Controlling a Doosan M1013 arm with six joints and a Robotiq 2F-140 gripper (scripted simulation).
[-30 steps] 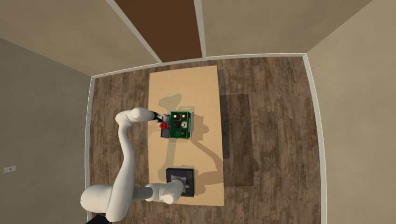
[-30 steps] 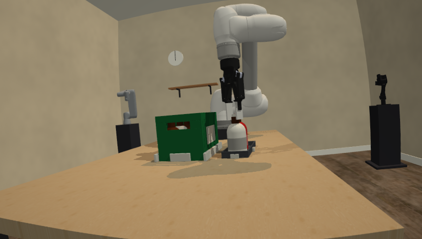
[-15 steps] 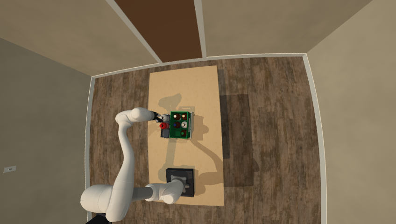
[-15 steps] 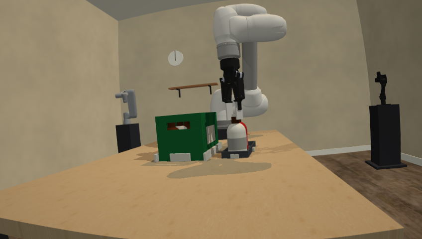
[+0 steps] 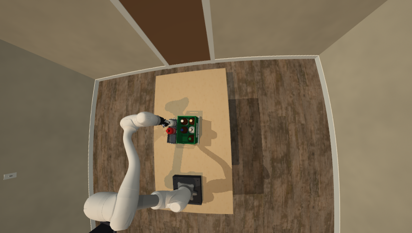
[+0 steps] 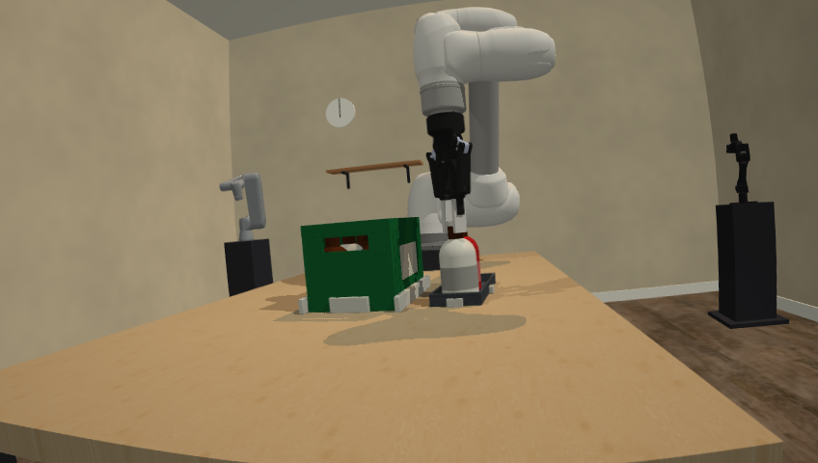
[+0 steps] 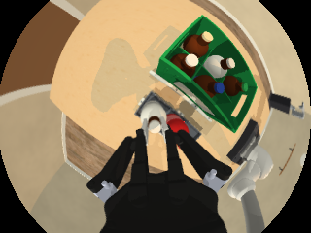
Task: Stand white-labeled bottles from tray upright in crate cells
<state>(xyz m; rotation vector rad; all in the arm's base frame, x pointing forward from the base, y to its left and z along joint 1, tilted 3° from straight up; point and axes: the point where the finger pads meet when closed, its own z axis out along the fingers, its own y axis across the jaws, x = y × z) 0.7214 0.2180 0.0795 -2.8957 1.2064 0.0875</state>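
My hand is 8 cm above the white-labeled bottle. Also, from my hand: dark tray: 9 cm behind, 16 cm below; then green crate: 6 cm behind, 21 cm to the right, 9 cm below; then red-labeled bottle: 9 cm behind, 9 cm below.
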